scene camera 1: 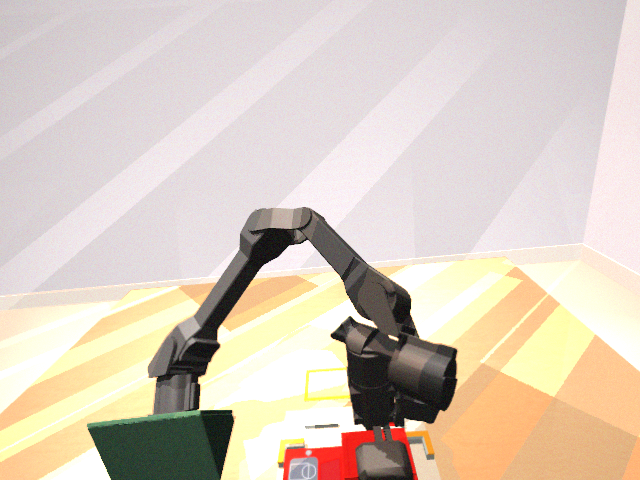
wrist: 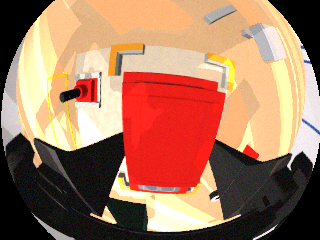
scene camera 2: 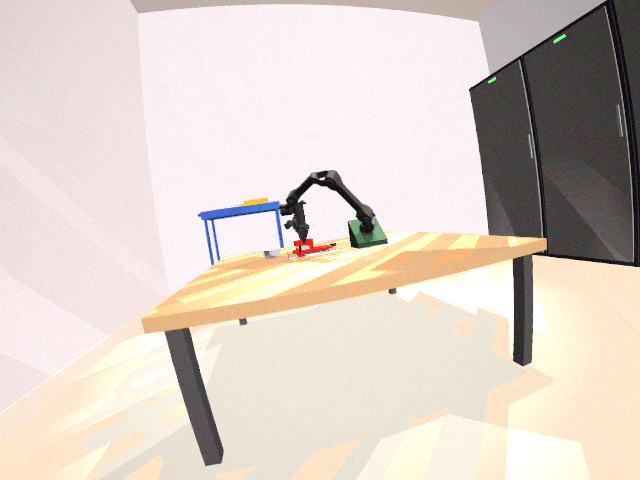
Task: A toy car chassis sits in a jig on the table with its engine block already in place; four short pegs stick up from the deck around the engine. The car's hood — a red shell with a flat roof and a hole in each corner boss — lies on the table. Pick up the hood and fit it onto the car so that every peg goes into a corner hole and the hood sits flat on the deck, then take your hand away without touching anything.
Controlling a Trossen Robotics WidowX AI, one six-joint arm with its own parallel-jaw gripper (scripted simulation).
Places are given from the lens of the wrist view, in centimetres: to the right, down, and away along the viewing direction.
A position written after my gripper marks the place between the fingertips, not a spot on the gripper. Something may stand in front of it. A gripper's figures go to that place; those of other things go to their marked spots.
my gripper (wrist: pixel 168 139): 1, 2, 10
red hood (wrist: pixel 169 129): 1, 1, 8
